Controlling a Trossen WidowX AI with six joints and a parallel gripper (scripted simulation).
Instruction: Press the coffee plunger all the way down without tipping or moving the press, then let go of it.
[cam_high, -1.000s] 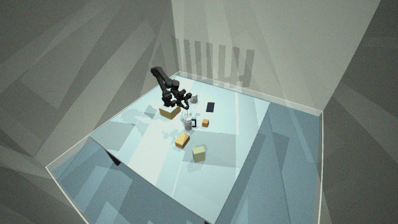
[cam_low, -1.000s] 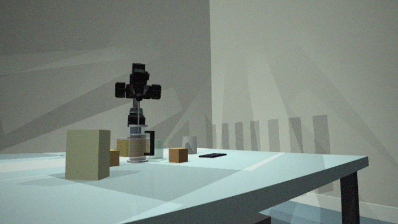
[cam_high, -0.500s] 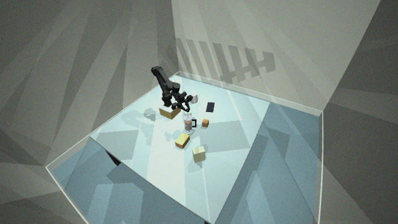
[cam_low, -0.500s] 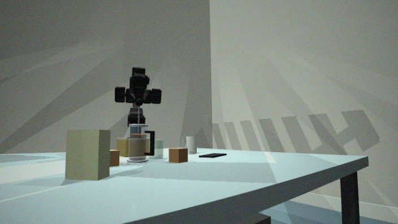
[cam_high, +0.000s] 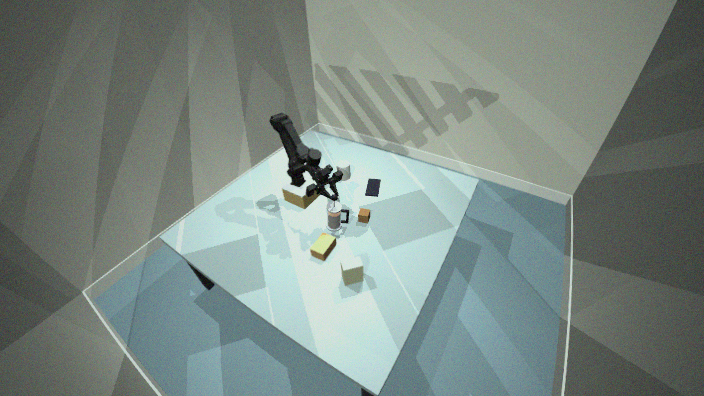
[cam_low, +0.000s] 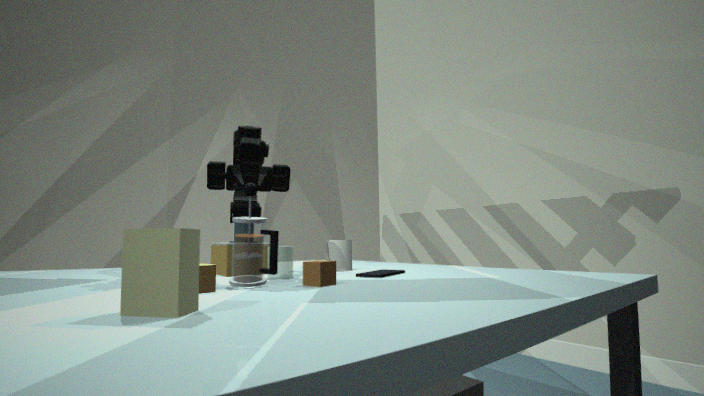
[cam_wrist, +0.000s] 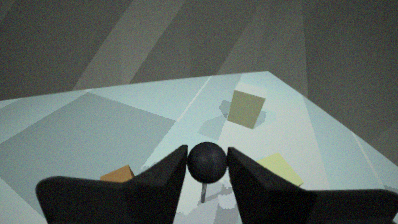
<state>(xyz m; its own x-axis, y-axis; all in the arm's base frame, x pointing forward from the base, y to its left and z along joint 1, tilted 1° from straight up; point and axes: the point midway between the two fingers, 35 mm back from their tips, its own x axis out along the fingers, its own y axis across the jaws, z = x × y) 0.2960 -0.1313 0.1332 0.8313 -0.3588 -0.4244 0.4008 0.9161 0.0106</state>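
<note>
Right now my gripper tip is 11 cm above the glass coffee press, 1 cm to the right of it and 1 cm past it. From my gripper tip the other things lie so: pale yellow block (22 cm to the right, 19 cm ahead, 15 cm below); small orange cube (18 cm below, 12 cm to the left, 9 cm ahead).
</note>
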